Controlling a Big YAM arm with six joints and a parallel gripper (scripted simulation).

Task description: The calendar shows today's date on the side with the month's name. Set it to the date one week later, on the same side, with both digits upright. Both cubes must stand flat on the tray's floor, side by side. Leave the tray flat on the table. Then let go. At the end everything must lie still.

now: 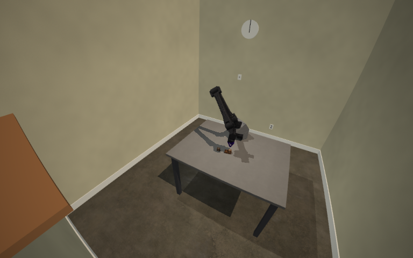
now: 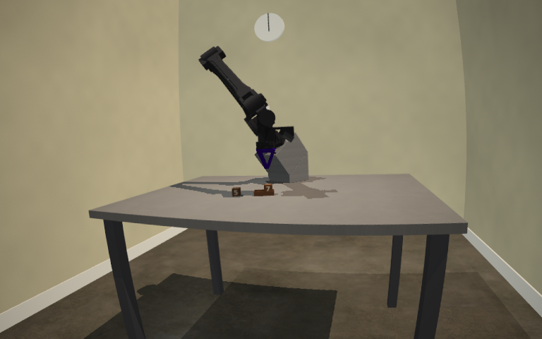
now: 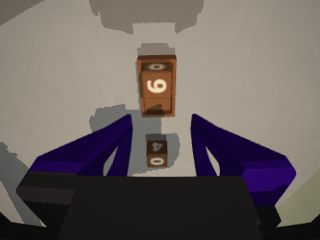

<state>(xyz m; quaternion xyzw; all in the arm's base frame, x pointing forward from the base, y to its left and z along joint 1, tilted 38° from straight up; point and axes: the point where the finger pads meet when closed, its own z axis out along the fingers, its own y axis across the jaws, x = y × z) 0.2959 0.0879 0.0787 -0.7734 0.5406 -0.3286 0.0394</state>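
Right now the brown tray is 100 mm below my hand and 20 mm to the right of it.
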